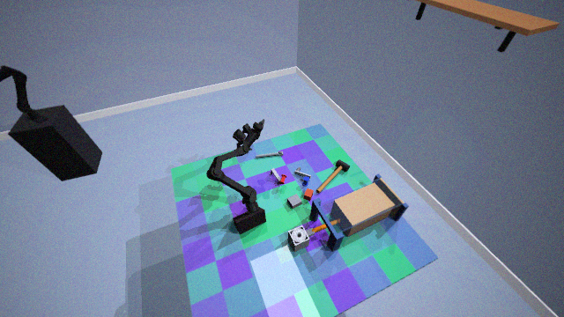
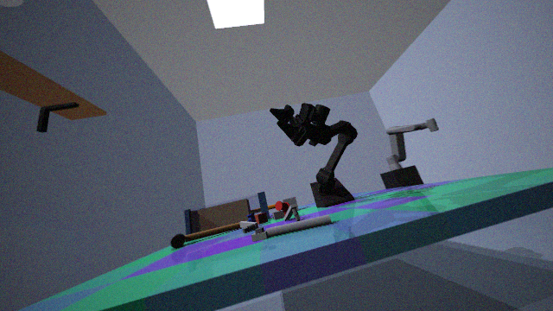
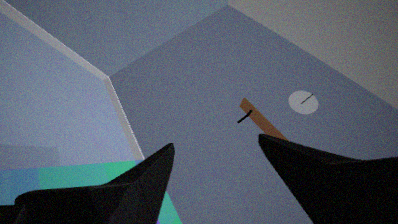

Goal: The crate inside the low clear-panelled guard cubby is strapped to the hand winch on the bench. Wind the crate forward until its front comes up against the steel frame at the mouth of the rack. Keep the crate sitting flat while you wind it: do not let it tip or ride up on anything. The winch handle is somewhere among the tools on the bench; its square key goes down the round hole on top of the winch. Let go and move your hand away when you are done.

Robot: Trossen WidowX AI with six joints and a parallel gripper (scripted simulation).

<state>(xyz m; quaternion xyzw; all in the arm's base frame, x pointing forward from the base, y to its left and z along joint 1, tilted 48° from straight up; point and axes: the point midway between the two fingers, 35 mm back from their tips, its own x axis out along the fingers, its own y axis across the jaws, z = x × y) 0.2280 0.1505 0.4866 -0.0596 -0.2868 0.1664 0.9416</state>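
Right now my gripper tip is 32 cm above the red-knobbed crank handle, 24 cm to the left of it and 2 cm short of it. Also, from my gripper tip: blue steel frame: 70 cm to the right, 24 cm below, 16 cm ahead; then dark red knob: 30 cm below, 28 cm to the right, 4 cm ahead; then grey block: 45 cm to the right, 33 cm below, 7 cm ahead.
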